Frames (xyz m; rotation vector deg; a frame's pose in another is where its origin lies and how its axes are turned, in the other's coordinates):
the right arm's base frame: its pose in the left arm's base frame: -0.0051 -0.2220 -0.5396 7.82 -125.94 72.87
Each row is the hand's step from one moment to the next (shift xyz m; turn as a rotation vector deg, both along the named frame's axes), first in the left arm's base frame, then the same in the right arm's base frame.
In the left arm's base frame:
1: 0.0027 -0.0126 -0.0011 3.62 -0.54 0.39
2: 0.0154 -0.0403 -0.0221 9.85 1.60 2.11
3: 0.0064 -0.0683 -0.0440 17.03 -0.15 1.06
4: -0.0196 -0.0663 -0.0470 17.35 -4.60 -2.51
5: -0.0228 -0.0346 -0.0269 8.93 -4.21 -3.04
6: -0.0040 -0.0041 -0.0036 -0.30 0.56 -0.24
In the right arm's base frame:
1: -0.0053 -0.0069 0.0096 -2.87 -1.91 -1.29
2: -0.0324 -0.0105 0.0345 -6.64 -4.35 -6.40
3: -0.0423 -0.0057 0.0694 -13.44 -7.13 -7.73
4: -0.0222 0.0072 0.0803 -16.50 -6.93 -2.90
5: -0.0025 0.0102 0.0483 -9.79 -3.23 0.66
6: 0.0005 0.0020 0.0064 0.23 0.59 -0.24

